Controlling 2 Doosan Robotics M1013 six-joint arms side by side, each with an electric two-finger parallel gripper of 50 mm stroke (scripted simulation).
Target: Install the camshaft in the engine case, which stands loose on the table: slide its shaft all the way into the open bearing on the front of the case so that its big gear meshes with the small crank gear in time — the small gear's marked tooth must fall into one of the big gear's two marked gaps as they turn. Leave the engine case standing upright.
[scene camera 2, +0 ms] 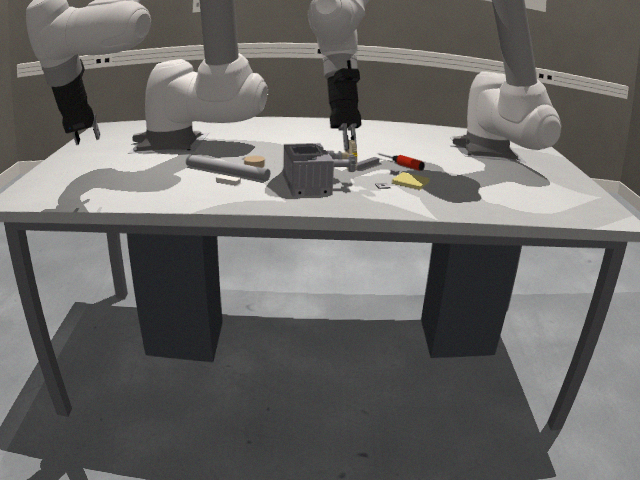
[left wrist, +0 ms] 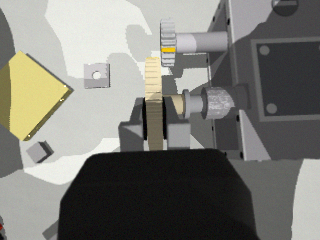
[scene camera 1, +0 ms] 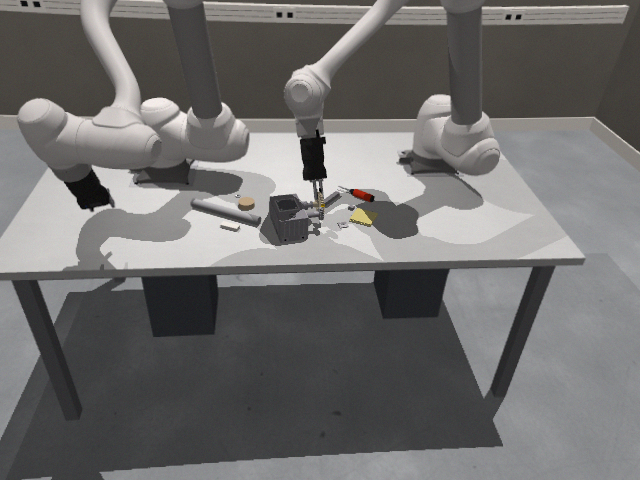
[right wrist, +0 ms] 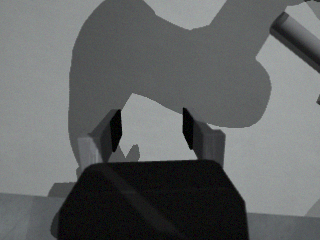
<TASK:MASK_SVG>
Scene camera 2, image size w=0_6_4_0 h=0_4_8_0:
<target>my left gripper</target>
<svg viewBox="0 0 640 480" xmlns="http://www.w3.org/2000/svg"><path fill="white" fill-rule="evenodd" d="M336 83L328 87L329 104L332 111L330 115L330 128L338 129L339 131L343 129L344 150L348 150L349 139L347 129L351 131L351 140L354 140L357 146L355 129L362 125L361 114L358 110L357 85L353 83Z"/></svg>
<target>my right gripper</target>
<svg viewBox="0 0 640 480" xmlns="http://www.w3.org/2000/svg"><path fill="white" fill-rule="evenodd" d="M83 82L71 94L61 97L54 95L58 109L63 116L62 124L65 133L72 132L76 145L80 143L79 130L93 127L96 140L99 140L101 135L96 121L97 115L96 113L93 114L92 108L87 103L87 94Z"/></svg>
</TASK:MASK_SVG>
